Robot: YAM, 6 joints.
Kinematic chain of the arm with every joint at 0, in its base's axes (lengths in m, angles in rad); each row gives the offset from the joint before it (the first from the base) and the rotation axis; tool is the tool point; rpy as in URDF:
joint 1: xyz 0 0 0.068 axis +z
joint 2: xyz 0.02 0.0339 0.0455 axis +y
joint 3: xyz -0.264 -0.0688 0 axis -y
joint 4: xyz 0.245 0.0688 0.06 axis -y
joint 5: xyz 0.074 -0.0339 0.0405 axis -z
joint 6: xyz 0.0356 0 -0.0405 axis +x
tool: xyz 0 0 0 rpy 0 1.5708 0
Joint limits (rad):
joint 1: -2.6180..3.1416
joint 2: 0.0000..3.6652
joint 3: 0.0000..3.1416
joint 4: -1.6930..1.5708
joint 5: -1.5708..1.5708
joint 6: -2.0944..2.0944
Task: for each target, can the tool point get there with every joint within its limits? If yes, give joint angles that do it. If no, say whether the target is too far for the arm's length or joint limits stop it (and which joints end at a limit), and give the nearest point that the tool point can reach.
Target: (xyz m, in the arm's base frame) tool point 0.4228 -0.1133 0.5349
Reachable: yes | joints -0.2303 2.0545 2.2318 0.7492 0.3984 -0.6300
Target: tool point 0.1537 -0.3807 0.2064
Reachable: yes | joints -1.2703 1.9407 1.1207 0.6401 -1.2835 -0.8939
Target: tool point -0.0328 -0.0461 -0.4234
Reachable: no: joint limits stop it (at a limit: joint 2) | nearest point -0.0542 -0.0762 -0.3454 | short by 0.086 m
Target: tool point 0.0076 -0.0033 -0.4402
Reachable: no: joint limits stop it (at a limit: joint 2) | nearest point 0.0637 -0.0277 -0.3329 | short by 0.124 m
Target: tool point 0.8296 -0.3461 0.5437
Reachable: no: too far | nearest point 0.5372 -0.2241 0.3886 | short by 0.353 m
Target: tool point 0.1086 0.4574 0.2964
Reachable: yes | joints 1.3872 1.9896 1.6972 -0.1706 0.7139 1.0606
